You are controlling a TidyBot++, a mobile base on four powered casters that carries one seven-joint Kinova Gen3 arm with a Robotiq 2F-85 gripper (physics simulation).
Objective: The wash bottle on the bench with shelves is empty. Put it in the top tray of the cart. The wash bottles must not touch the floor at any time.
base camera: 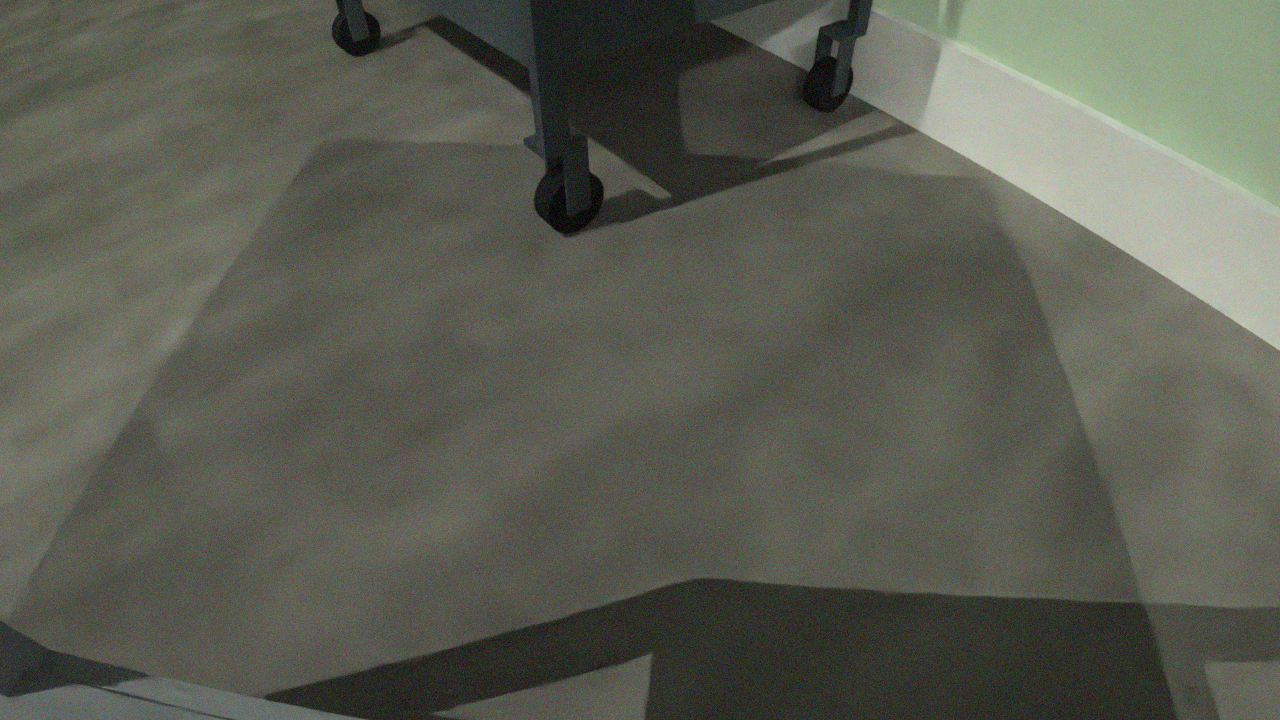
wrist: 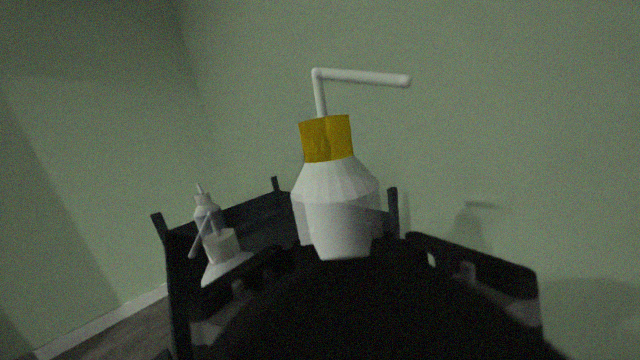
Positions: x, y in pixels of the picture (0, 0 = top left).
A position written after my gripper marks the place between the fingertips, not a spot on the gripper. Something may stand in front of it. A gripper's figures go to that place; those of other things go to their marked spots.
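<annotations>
A white wash bottle (wrist: 336, 202) sits 9 cm from the lens. As for my gripper (wrist: 340, 234), it is 17 cm from the lens.
</annotations>
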